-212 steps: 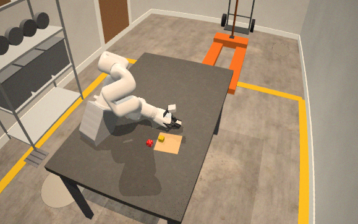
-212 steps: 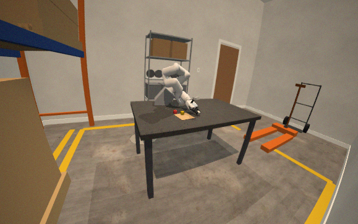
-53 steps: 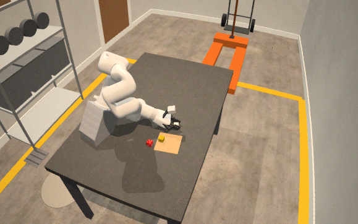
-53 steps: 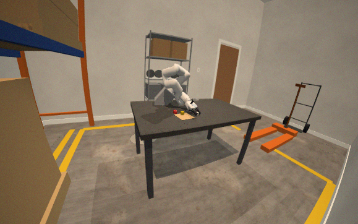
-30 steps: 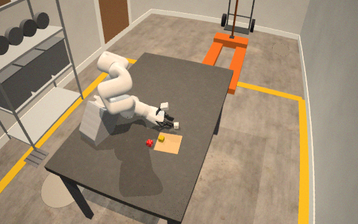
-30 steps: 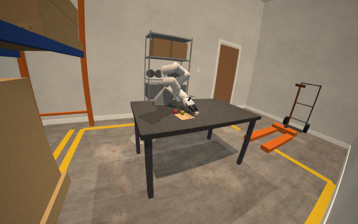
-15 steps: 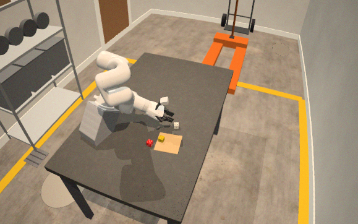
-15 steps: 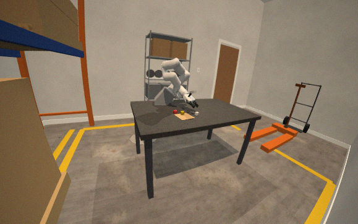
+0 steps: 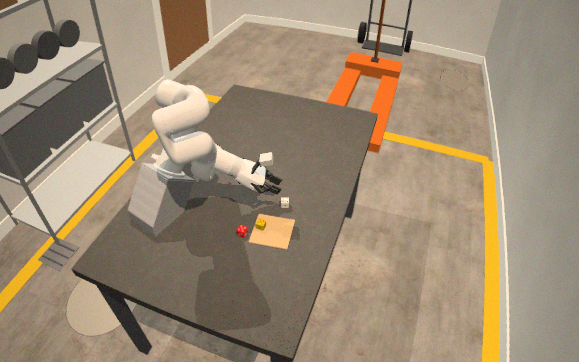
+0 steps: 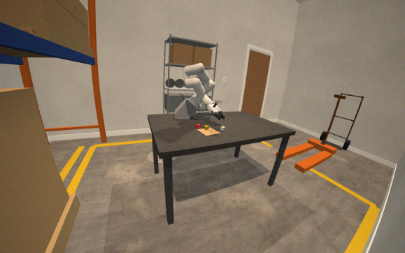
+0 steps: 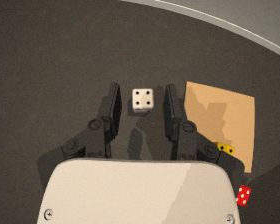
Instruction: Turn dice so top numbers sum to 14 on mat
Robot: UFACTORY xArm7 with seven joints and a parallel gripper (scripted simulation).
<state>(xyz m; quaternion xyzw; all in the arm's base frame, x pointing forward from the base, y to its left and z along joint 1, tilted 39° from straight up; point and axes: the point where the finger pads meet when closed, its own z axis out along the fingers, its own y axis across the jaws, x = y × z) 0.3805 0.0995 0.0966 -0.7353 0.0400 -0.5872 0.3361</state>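
Right now my hand is 9 cm above the white die, 3 cm short of it and 1 cm to the right of it. From my hand the other things lie so: mat 13 cm to the right, 11 cm below, 4 cm ahead; red die 18 cm to the right, 9 cm below, 5 cm behind; yellow die 13 cm to the right, 9 cm below.
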